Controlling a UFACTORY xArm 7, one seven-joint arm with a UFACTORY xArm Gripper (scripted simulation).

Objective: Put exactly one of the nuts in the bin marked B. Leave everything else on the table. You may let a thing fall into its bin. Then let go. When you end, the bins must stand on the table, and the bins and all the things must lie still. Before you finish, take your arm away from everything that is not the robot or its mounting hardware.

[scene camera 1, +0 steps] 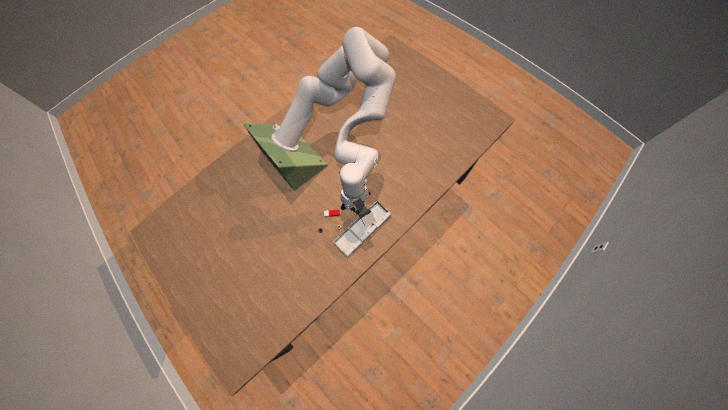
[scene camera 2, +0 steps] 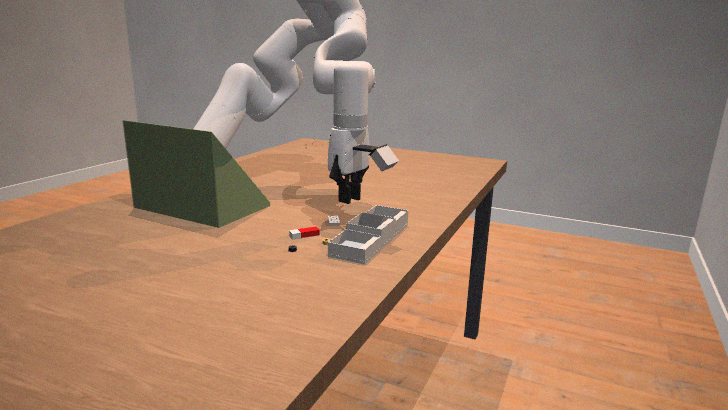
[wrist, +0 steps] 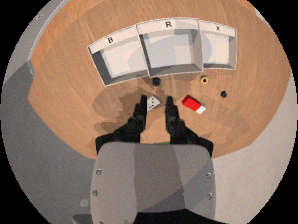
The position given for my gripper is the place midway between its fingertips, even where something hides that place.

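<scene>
My gripper [scene camera 2: 349, 200] [wrist: 156, 103] in sight.
</scene>
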